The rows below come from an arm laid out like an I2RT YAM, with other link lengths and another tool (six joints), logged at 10 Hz.
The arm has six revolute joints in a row. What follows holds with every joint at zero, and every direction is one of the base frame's. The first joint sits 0.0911 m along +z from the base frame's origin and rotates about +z. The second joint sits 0.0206 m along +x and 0.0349 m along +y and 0.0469 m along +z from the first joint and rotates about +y. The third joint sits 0.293 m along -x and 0.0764 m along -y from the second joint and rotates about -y. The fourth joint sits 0.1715 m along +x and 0.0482 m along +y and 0.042 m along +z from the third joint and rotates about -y. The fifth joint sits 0.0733 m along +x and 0.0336 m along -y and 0.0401 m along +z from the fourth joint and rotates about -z. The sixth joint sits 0.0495 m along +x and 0.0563 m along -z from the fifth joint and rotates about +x. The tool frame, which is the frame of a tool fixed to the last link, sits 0.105 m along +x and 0.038 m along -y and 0.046 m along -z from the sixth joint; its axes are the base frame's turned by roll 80.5, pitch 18.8 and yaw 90 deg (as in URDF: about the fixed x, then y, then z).
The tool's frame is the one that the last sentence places.
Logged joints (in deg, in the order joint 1, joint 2, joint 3, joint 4, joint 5, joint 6), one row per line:
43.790 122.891 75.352 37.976 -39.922 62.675
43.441 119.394 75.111 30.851 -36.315 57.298
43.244 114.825 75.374 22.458 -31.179 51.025
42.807 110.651 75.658 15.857 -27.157 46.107
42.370 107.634 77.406 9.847 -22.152 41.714
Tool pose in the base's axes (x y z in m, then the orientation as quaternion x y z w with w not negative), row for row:
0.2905 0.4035 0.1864 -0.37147 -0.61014 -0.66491 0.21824
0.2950 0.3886 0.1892 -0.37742 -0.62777 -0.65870 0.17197
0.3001 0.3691 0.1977 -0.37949 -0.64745 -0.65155 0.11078
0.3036 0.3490 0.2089 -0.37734 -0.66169 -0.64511 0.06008
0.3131 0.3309 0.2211 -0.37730 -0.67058 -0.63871 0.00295
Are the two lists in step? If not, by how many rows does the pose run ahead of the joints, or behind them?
They are in step.
